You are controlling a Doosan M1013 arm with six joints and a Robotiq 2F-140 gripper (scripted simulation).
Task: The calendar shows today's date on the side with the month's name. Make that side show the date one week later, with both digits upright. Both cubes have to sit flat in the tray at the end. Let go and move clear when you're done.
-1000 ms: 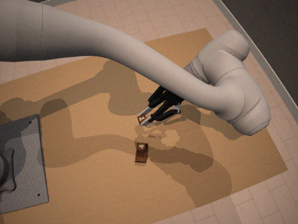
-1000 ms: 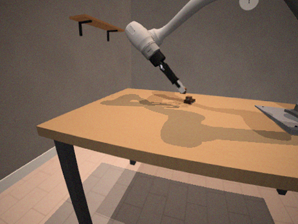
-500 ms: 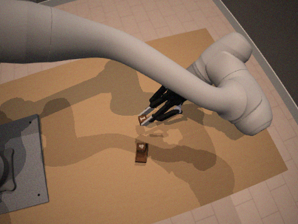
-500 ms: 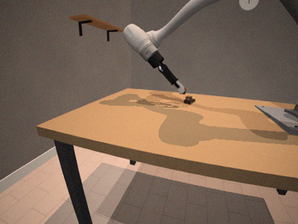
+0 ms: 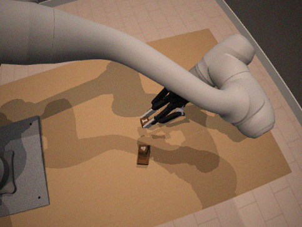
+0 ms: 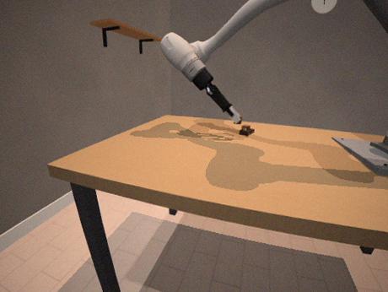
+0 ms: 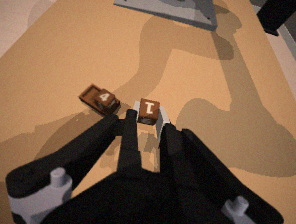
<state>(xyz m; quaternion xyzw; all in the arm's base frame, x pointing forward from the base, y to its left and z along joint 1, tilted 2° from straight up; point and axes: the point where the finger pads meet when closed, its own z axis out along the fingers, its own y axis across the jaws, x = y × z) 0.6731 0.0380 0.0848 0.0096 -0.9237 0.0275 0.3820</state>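
My gripper is now 60 mm past the tray, 100 mm to the left of it and 90 mm above it. Also, from my hand: cube (20 mm behind, 20 mm below).
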